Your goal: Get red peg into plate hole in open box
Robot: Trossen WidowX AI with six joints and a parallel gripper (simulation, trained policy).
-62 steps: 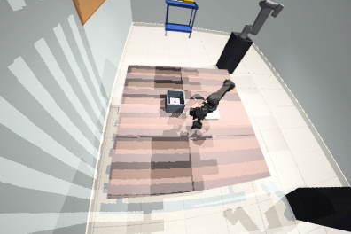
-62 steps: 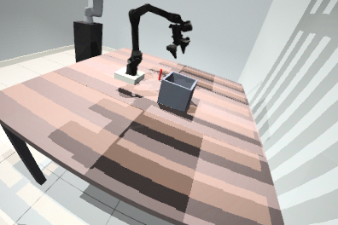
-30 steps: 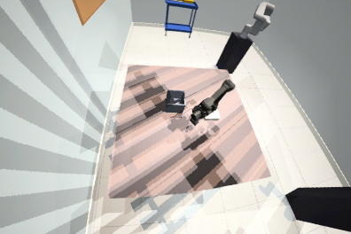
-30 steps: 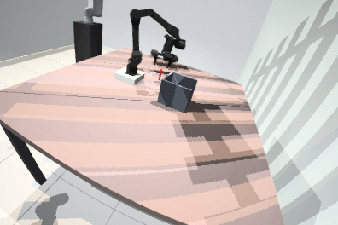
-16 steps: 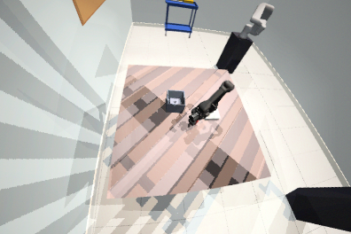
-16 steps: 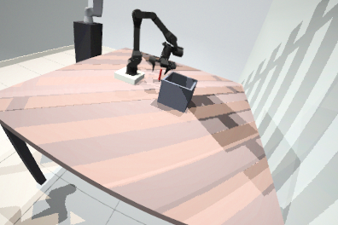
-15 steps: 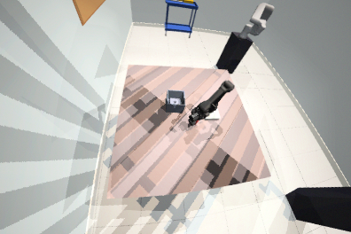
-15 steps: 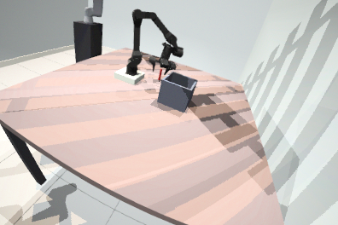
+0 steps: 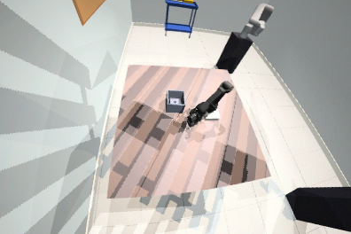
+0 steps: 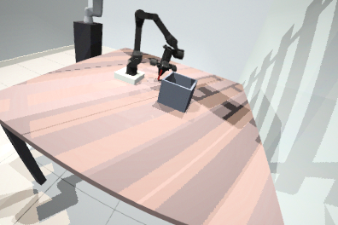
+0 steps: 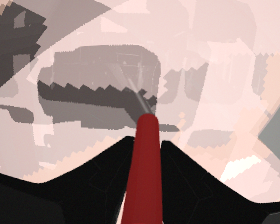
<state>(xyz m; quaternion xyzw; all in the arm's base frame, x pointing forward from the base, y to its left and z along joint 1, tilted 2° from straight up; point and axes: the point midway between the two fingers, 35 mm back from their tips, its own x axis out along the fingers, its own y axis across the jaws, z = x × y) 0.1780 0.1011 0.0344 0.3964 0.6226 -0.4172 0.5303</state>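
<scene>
My gripper tip is 150 mm short of the pale plate, 220 mm to the left of it and 10 mm below it. From my gripper tip the other things lie so: red peg: 10 mm above.
</scene>
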